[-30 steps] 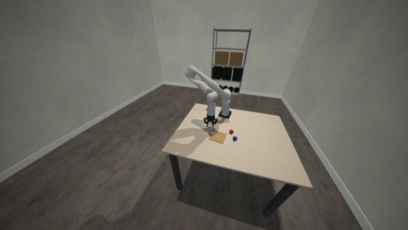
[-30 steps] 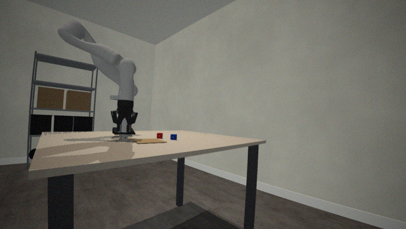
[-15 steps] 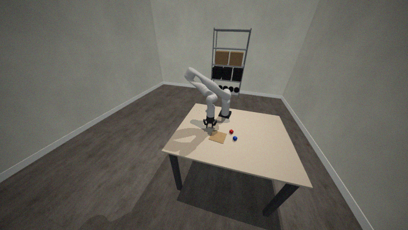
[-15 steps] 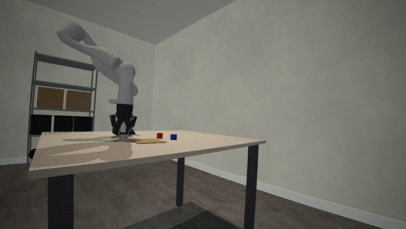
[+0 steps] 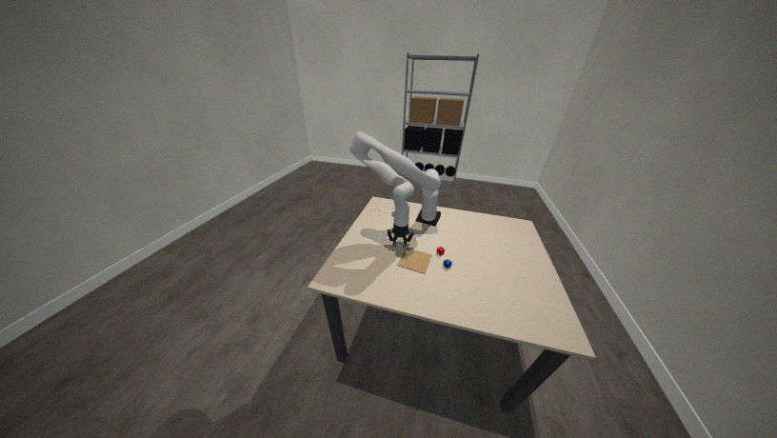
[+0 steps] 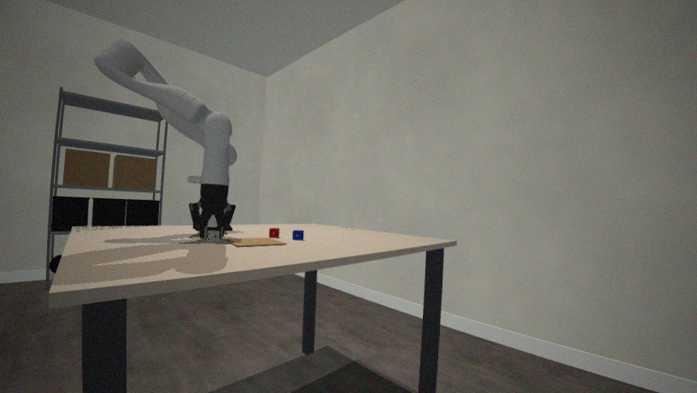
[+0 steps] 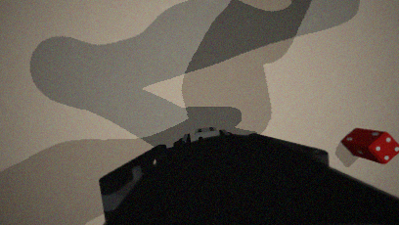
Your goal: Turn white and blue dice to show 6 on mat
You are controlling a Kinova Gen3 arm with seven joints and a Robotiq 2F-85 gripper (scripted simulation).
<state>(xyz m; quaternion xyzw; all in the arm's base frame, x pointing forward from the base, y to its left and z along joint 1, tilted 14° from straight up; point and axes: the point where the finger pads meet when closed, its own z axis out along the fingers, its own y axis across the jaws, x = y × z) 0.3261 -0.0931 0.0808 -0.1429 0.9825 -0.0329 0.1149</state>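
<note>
My gripper is now 1 cm above the white die. The rest, counted from my hand: tan mat (10 cm to the left, 7 cm ahead, 2 cm below); blue die (26 cm to the left, 5 cm ahead, 1 cm below); red die (22 cm to the left, 3 cm behind, 1 cm below).
</note>
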